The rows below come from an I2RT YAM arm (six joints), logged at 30 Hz.
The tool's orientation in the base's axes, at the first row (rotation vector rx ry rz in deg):
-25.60, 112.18, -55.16
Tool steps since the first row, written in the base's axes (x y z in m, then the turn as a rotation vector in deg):
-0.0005, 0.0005, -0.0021, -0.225, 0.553, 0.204
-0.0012, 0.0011, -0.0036, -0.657, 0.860, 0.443
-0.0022, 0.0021, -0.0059, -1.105, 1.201, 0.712
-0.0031, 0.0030, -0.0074, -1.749, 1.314, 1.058
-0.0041, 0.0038, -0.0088, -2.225, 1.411, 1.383
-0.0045, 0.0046, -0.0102, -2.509, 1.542, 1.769
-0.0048, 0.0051, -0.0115, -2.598, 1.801, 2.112
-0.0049, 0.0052, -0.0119, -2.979, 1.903, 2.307
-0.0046, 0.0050, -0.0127, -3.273, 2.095, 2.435
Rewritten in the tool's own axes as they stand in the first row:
0.0011, 0.0019, 0.0000, -0.337, 0.180, -0.502
0.0020, 0.0034, -0.0004, -0.427, 0.166, -1.076
0.0032, 0.0058, -0.0010, -0.546, 0.148, -1.688
0.0039, 0.0074, -0.0017, -0.459, -0.084, -2.385
0.0048, 0.0090, -0.0024, -0.441, -0.301, -2.927
0.0053, 0.0105, -0.0027, -0.583, -0.532, -3.344
0.0058, 0.0118, -0.0028, -0.888, -0.638, -3.641
0.0060, 0.0122, -0.0028, -0.852, -0.746, -4.066
0.0064, 0.0127, -0.0022, -0.883, -0.740, -4.439

